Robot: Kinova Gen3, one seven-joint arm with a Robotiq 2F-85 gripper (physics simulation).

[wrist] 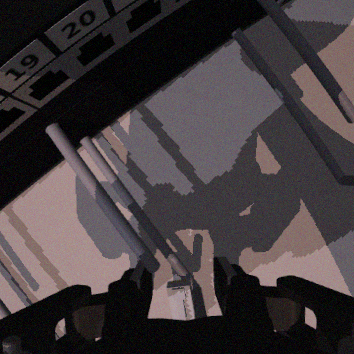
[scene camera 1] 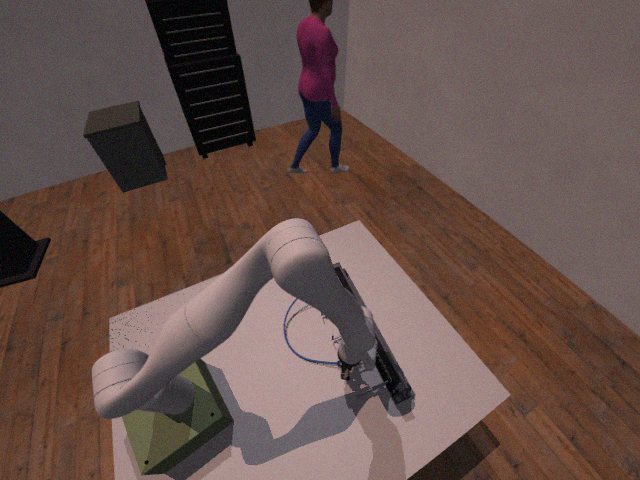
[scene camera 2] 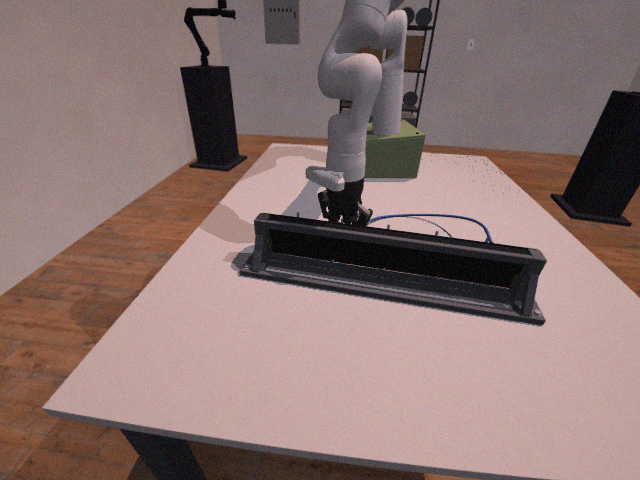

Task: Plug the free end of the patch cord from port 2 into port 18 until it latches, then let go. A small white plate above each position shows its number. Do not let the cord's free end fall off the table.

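Where they show: gripper, between the fingertips: (wrist: 182, 274); arm's base, origin of its link: (scene camera 1: 178, 395) (scene camera 2: 386, 131).
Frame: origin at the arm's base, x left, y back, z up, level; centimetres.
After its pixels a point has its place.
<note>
The cord's free plug (wrist: 179, 302) @[z -10.8, x -4.5, y -49.0 cm], small and pale, lies between the fingers in the wrist view, with a gap on both sides. My gripper (wrist: 182, 274) @[z -13.3, x -4.9, y -49.3 cm] (scene camera 1: 347, 373) @[z -13.3, x -4.9, y -49.3 cm] (scene camera 2: 343, 219) is open around it, low behind the patch panel (scene camera 1: 395, 374) @[z -3.5, x -14.8, y -60.6 cm] (scene camera 2: 398, 234) @[z -3.5, x 6.2, y -59.4 cm]. The blue cord (scene camera 1: 284, 330) @[z -11.7, x 13.6, y -33.3 cm] (scene camera 2: 434, 215) @[z -11.4, x 15.7, y -34.2 cm] arcs over the table to the gripper. Number plates 19 (wrist: 22, 67) @[z -4.0, x -6.4, y -58.7 cm] and 20 (wrist: 78, 24) @[z -4.0, x -8.2, y -58.7 cm] are readable above dark port openings. A further opening shows partly at the left edge; its number does not show. Port 18's plate and port 2 cannot be made out.
Grey rods (wrist: 102, 195) @[z -7.8, x -5.3, y -55.3 cm] stick out from the panel; two end close to the left finger and the plug. More rods (wrist: 295, 115) @[z -11.7, x -15.0, y -53.3 cm] stand at the right. The green base block (scene camera 1: 180, 413) @[z -0.5, x -4.6, y -0.2 cm] (scene camera 2: 395, 155) @[z -5.6, x 4.2, y -6.8 cm] stands on the white table (scene camera 1: 454, 372) @[z -13.4, x -20.4, y -82.9 cm] (scene camera 2: 310, 372) @[z -13.3, x -3.1, y -82.3 cm]. A person (scene camera 1: 316, 56) stands beyond the table.
</note>
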